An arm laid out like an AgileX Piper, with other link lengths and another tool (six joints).
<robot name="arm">
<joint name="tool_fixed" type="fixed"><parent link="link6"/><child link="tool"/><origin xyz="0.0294 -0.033 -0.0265" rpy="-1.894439 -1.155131 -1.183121"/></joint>
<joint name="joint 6" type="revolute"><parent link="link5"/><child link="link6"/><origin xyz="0.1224 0 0.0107" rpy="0 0 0"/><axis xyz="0.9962 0 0.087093"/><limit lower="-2.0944" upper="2.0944"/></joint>
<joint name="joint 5" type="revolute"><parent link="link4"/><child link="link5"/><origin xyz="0 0 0" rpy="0 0 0"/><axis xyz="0 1 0"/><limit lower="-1.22" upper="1.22"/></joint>
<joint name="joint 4" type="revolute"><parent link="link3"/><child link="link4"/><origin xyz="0.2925 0 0.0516" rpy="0 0 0"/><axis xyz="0.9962 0 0.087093"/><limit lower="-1.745" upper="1.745"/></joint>
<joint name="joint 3" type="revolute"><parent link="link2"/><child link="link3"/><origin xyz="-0.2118 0 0.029" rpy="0 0 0"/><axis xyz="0 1 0"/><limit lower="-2.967" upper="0"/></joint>
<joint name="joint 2" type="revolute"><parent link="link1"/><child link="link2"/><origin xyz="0 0 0" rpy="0 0 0"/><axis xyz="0 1 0"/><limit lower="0" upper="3.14"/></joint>
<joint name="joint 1" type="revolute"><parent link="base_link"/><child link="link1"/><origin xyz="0 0 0.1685" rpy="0 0 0"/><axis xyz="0 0 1"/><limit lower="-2.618" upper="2.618"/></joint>
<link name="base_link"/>
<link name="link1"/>
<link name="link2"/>
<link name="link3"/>
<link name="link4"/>
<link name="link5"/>
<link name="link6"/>
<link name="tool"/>
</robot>
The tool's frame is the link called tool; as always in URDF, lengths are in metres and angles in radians.
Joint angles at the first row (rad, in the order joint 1, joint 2, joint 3, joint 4, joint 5, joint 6):
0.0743, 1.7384, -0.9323, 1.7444, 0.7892, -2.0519
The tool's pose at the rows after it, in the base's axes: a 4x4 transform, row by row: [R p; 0 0 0 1], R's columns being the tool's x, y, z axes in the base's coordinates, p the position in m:
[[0.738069, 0.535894, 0.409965, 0.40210], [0.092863, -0.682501, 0.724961, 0.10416], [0.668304, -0.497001, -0.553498, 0.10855], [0, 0, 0, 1]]
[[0.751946, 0.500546, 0.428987, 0.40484], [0.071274, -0.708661, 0.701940, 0.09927], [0.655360, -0.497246, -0.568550, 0.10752], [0, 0, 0, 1]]
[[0.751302, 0.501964, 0.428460, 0.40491], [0.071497, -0.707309, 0.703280, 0.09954], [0.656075, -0.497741, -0.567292, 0.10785], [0, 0, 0, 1]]
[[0.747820, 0.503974, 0.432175, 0.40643], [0.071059, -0.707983, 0.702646, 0.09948], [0.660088, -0.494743, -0.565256, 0.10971], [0, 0, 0, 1]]
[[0.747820, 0.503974, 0.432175, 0.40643], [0.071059, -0.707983, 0.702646, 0.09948], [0.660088, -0.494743, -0.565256, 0.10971], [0, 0, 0, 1]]
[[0.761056, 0.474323, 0.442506, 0.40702], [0.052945, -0.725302, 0.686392, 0.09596], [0.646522, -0.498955, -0.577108, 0.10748], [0, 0, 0, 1]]
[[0.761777, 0.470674, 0.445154, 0.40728], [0.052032, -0.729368, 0.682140, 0.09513], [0.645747, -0.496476, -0.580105, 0.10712], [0, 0, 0, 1]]
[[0.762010, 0.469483, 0.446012, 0.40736], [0.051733, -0.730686, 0.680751, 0.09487], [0.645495, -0.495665, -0.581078, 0.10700], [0, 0, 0, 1]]
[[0.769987, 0.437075, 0.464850, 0.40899], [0.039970, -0.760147, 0.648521, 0.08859], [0.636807, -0.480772, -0.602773, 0.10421], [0, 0, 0, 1]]
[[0.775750, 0.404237, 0.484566, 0.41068], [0.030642, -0.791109, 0.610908, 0.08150], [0.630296, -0.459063, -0.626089, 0.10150], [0, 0, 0, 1]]
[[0.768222, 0.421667, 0.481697, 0.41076], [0.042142, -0.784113, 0.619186, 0.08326], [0.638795, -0.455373, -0.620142, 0.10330], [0, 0, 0, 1]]
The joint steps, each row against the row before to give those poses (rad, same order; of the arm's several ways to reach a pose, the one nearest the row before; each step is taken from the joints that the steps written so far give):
0.0000, 0.0000, -0.0020, 0.0000, -0.0237, 0.0181
0.0000, 0.0000, -0.0062, 0.0000, -0.0400, 0.0243
0.0000, 0.0000, -0.0006, 0.0000, 0.0019, 0.0000
0.0000, 0.0000, -0.0056, 0.0000, -0.0013, 0.0001
0.0000, 0.0000, 0.0000, 0.0000, 0.0000, 0.0000
0.0000, 0.0000, 0.0000, 0.0000, -0.0281, 0.0202
0.0000, 0.0000, 0.0000, 0.0000, -0.0059, 0.0000
0.0000, 0.0000, 0.0000, 0.0000, -0.0020, 0.0000
0.0000, 0.0000, 0.0000, 0.0000, -0.0459, 0.0062
0.0000, 0.0000, 0.0000, 0.0000, -0.0500, 0.0011
0.0000, -0.0019, 0.0000, 0.0000, 0.0135, -0.0121

